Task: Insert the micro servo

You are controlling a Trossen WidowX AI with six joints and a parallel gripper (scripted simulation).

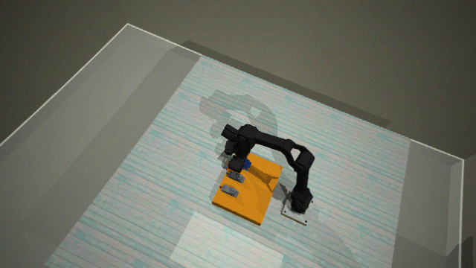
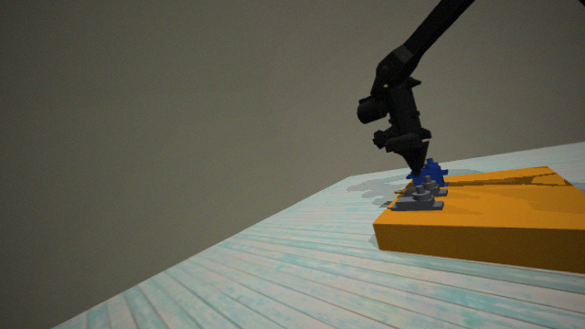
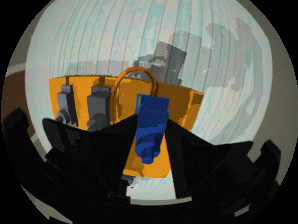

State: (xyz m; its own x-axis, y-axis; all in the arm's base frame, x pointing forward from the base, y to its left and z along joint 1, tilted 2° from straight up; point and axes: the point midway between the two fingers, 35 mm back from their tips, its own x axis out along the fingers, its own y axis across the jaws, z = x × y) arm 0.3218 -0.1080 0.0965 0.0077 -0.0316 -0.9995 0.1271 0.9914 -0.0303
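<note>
Now: the orange deck 110 mm behind my gripper tip, 90 mm to the left of it and 60 mm below it.
</note>
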